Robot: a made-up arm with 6 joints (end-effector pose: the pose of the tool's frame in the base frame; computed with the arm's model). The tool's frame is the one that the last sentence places. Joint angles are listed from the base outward.
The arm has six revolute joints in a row. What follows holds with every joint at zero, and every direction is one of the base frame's.
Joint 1 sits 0.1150 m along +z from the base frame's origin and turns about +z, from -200.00 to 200.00 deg.
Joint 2 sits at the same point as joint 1 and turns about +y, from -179.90 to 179.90 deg.
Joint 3 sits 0.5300 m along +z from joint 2 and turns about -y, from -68.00 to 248.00 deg.
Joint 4 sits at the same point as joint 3 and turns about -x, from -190.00 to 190.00 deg.
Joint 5 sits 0.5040 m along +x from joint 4 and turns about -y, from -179.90 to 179.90 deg.
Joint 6 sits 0.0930 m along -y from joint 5 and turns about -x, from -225.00 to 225.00 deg.
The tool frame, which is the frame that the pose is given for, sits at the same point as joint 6; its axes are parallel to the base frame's.
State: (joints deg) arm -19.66 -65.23 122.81 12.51 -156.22 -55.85
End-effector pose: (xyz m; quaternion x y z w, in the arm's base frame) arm -0.9510 0.2434 0.2466 0.4928 -0.3368 -0.0228 0.8020
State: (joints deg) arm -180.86 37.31 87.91 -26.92 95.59 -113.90
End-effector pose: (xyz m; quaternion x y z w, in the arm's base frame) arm -0.6724 0.0930 0.8993 -0.5848 -0.3499 0.0205 0.7316
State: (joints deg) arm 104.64 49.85 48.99 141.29 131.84 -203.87
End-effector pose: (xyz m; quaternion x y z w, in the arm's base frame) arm -0.3002 0.8620 0.5073 -0.5885 0.7234 0.3417 0.1169
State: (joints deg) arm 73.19 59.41 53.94 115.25 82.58 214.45
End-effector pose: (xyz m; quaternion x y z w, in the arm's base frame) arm 0.2414 0.9362 0.4204 -0.0986 0.5020 0.8152 0.2716
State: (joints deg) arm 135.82 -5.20 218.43 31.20 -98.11 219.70
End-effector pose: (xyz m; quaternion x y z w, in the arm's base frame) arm 0.3277 -0.2075 0.2602 -0.5346 -0.3236 -0.2089 0.7522
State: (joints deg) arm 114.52 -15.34 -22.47 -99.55 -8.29 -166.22
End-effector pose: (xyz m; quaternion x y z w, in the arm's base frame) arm -0.1587 0.3107 0.4726 -0.3779 -0.6212 0.6190 0.2968
